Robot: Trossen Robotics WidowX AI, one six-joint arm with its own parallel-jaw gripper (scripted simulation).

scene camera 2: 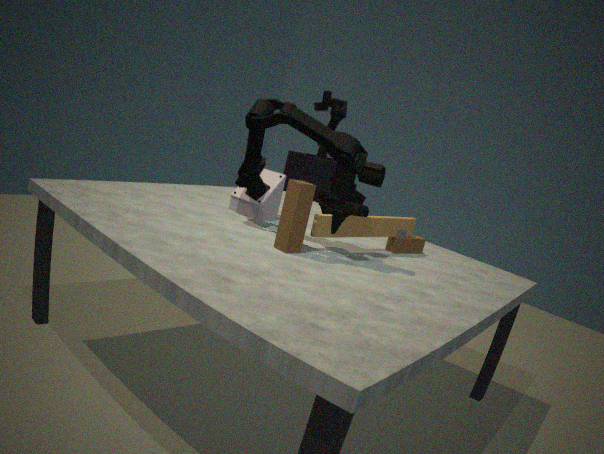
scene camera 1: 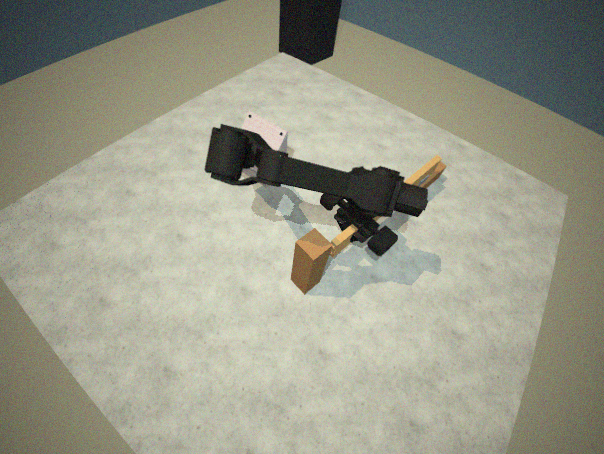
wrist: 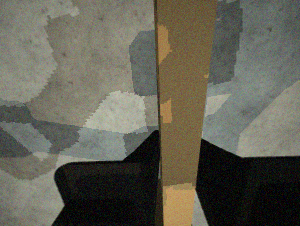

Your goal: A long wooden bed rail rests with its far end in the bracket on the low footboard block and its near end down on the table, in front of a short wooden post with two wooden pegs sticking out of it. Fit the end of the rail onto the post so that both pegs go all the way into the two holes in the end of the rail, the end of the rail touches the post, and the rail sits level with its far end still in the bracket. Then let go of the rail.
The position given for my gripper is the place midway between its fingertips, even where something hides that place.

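My gripper [scene camera 1: 348, 238] is visible to me in scene camera 1, and I can find the gripper [scene camera 2: 330, 232] in scene camera 2 too, as well as the gripper [wrist: 168, 134] in the wrist view. There is also a wooden rail [scene camera 2: 353, 226]. Scene camera 1 shows me the rail [scene camera 1: 342, 240], and so does the wrist view, with the rail [wrist: 183, 43] there.
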